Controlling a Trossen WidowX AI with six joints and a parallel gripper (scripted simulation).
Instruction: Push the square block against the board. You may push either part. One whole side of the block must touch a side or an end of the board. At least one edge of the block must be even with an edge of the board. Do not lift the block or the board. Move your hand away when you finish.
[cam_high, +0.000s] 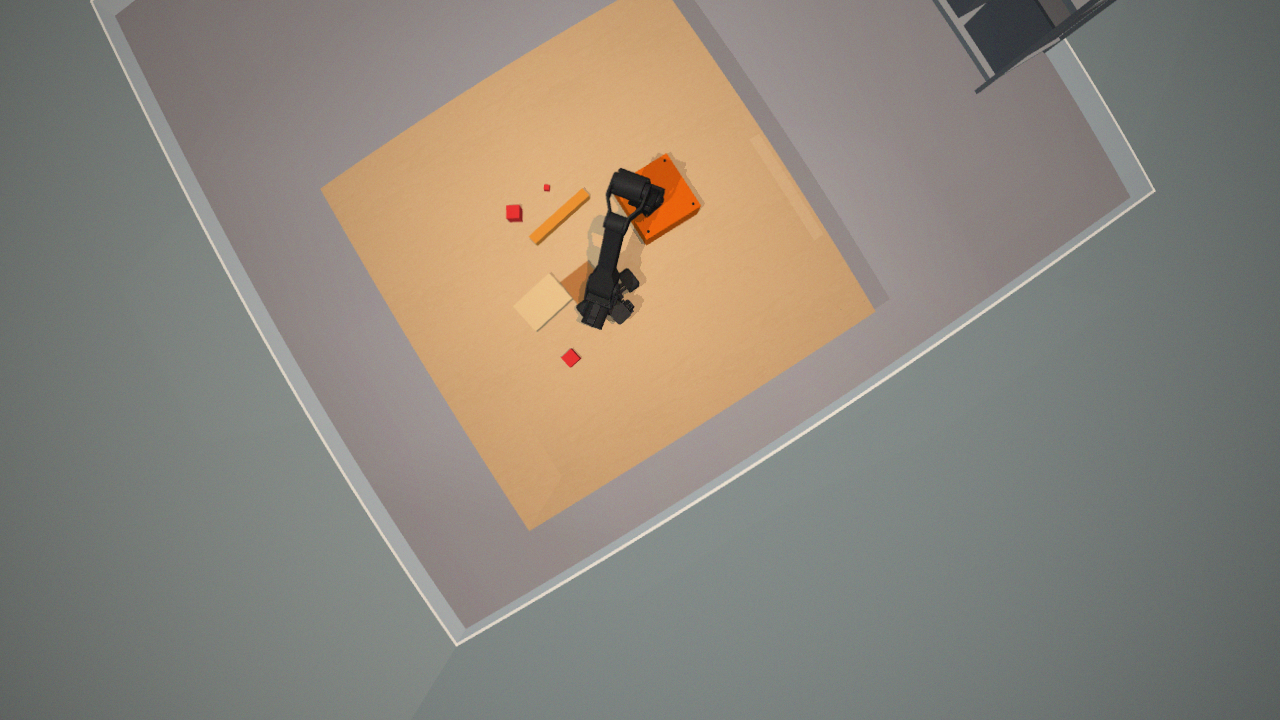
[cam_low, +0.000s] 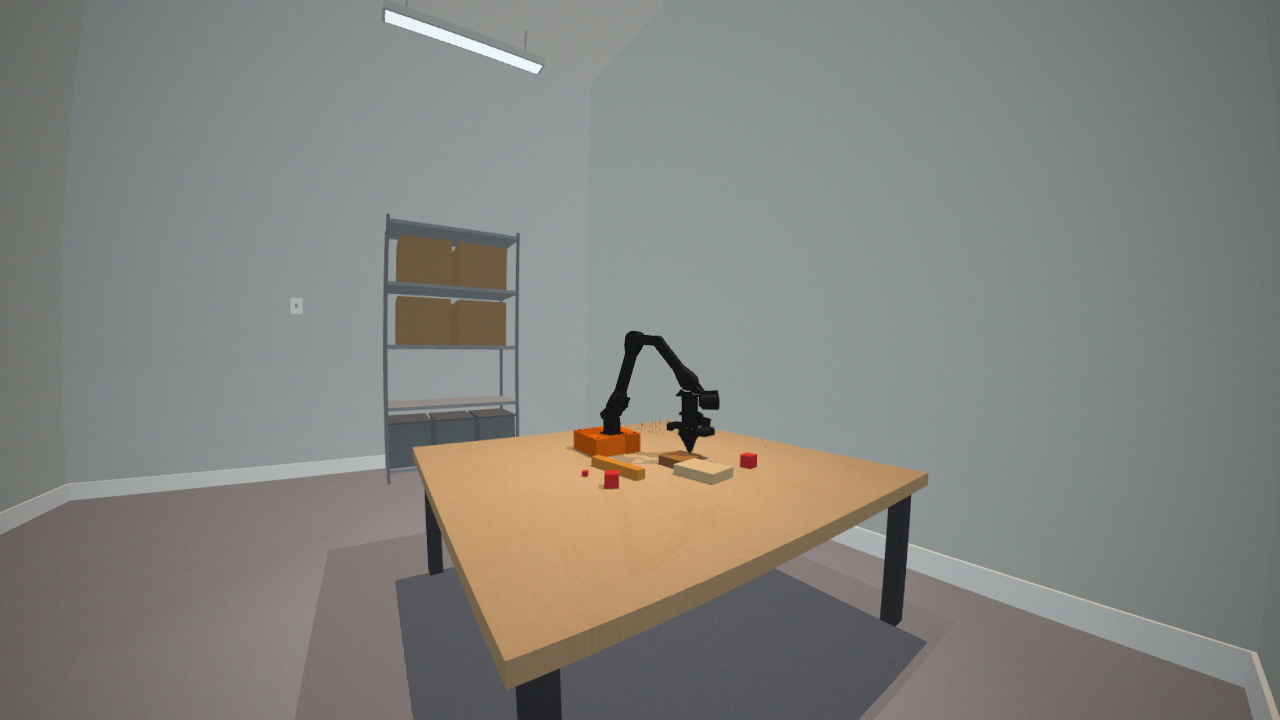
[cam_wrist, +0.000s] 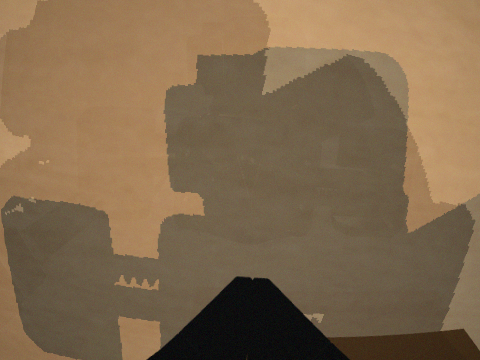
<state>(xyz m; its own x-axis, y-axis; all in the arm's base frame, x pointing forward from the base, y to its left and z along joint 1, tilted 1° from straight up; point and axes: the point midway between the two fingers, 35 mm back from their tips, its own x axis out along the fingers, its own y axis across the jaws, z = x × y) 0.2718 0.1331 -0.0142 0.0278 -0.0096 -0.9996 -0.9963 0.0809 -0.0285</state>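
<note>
Right now the brown square block is 30 mm ahead of my gripper tip and 80 mm to the right of it. From my gripper tip the other things lie so: tiny red cube 90 mm behind, 390 mm to the right, 10 mm below; pale slab 160 mm ahead, 130 mm to the right; long orange board 60 mm behind, 290 mm to the right.
</note>
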